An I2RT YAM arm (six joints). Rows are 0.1 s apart.
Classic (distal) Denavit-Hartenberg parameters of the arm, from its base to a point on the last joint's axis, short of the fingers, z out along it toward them. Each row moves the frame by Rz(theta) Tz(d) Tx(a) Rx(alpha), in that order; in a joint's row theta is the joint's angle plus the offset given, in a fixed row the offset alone. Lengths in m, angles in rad.
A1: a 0.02  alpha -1.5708  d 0.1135  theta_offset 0
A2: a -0.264  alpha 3.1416  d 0  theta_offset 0
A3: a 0.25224  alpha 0  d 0  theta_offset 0.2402
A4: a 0.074  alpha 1.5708  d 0  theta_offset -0.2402
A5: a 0  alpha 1.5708  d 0  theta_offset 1.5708
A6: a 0  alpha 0  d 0.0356  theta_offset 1.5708
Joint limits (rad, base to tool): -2.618..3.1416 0..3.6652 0..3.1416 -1.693..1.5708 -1.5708..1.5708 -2.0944..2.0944
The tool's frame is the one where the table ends.
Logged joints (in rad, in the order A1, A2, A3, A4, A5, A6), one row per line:
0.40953, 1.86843, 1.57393, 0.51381, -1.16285, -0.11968
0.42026, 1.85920, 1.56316, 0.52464, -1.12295, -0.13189
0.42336, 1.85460, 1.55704, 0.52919, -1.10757, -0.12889
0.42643, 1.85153, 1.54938, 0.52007, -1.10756, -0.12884
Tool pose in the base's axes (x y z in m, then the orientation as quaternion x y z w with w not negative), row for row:
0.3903, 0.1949, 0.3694, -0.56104, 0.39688, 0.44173, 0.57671
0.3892, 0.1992, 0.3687, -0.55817, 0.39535, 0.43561, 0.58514
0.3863, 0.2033, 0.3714, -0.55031, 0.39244, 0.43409, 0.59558
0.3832, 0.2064, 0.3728, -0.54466, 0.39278, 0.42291, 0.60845
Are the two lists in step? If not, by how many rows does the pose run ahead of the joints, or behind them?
The pose runs 2 rows behind the joints: the pose in row i belongs to the joints in row i - 2.
